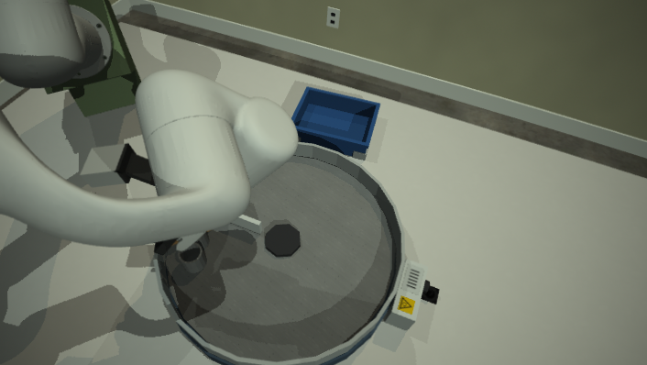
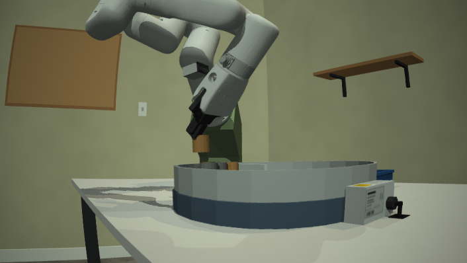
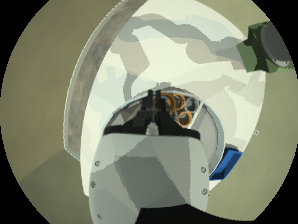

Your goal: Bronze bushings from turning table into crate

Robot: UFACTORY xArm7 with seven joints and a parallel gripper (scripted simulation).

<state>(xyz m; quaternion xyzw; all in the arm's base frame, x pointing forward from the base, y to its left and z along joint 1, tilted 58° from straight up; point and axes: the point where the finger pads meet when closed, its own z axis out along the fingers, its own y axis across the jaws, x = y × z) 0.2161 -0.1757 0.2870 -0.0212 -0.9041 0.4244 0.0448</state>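
Now: hand 29 cm short of the blue crate, 38 cm to the right of it and 14 cm above it. From my hand the other things lie so: round turning table 18 cm ahead, 4 cm to the left, 12 cm below.
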